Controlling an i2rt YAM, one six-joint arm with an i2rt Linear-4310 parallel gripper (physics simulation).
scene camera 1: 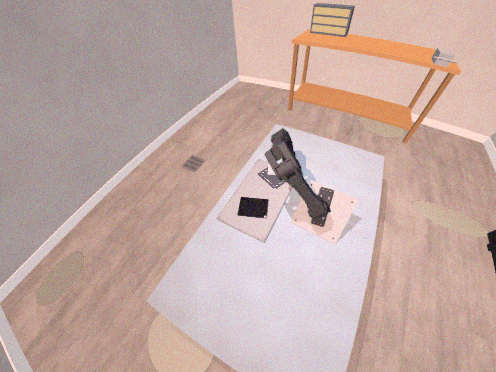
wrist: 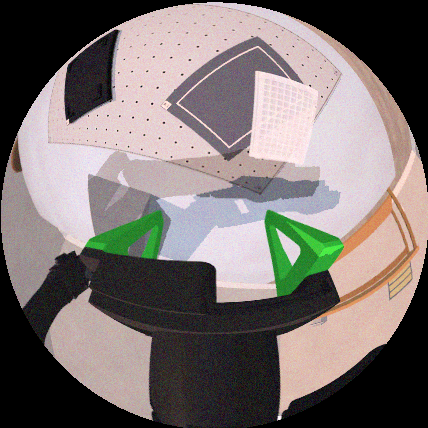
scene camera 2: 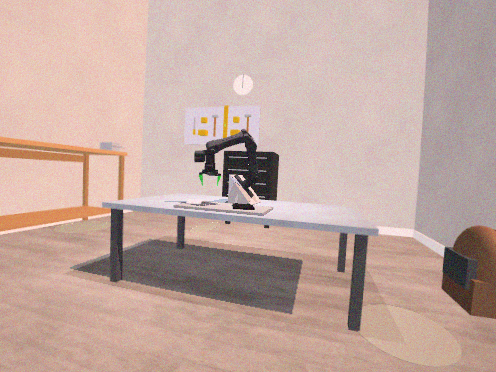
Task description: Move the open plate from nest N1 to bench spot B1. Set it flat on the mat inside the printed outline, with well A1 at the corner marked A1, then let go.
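Places are measured from the arm's base along level axes (x left, y ahead, z down), in centimetres.
Where they show: gripper, between the fingertips: (wrist: 213, 215) (scene camera 2: 209, 185); arm's base, origin of its link: (scene camera 1: 322, 207) (scene camera 2: 243, 186).
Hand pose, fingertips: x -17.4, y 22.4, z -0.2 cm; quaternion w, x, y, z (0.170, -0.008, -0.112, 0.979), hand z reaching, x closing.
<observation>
Things, the pixels of their top centre, and the offset from my fingertips. "*": a spot on its surface instead. Level surfaces: height alone.
- white plate, centre of its top: (wrist: 287, 120) dx -6.0, dy +10.0, dz +9.4 cm
- dark mat, height of its surface: dz +10.9 cm
- printed outline, a spot on its surface: (wrist: 204, 125) * dx +3.0, dy +4.4, dz +10.8 cm
- A1 label, a spot on its surface: (wrist: 166, 104) * dx +8.7, dy +6.2, dz +10.8 cm
- Nest N1, centre of its top: (scene camera 1: 253, 206) (scene camera 2: 243, 204) dx +26.3, dy +12.8, dz +9.3 cm
- table, height of its surface: dz +12.3 cm
The white plate (wrist: 283, 120), with a grid of wells, lies askew over the right part of the dark mat (wrist: 215, 100) (scene camera 1: 270, 179) at B1. It crosses the printed outline (wrist: 204, 125) and overhangs the mat onto the pegboard. The A1 label (wrist: 166, 104) is at the mat's left corner in the wrist view. The plate's own A1 corner is too small to tell. Nest N1 (wrist: 91, 77) (scene camera 1: 253, 207), black, holds no plate. My gripper (wrist: 213, 215) (scene camera 2: 210, 184) is open and empty, well above the table and apart from the plate. In scene camera 1 the arm hides its fingertips.
The pale pegboard (wrist: 135, 65) (scene camera 1: 235, 218) carries the nest and the mat on the table (scene camera 1: 250, 280). Beside it, the arm's base stands on a pinkish base plate (scene camera 1: 342, 217). A white slanted panel (scene camera 2: 237, 191) rises near the arm. An orange workbench (scene camera 1: 380, 47) stands beyond the table.
</observation>
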